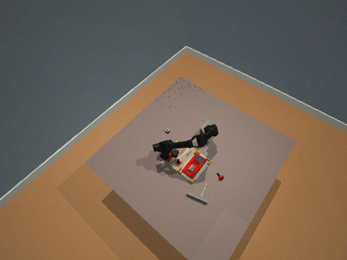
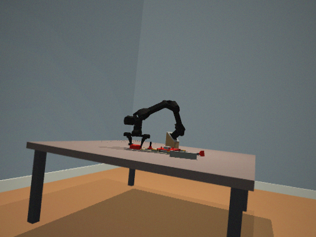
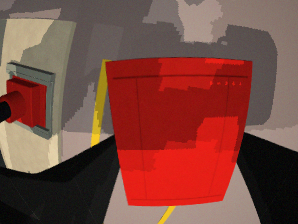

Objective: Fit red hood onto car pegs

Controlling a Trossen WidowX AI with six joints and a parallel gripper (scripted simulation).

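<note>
Right now my gripper tip is 20 cm to the right of the pale jig plate and 9 cm past it. Also, from my gripper tip: red hood 1 cm above.
</note>
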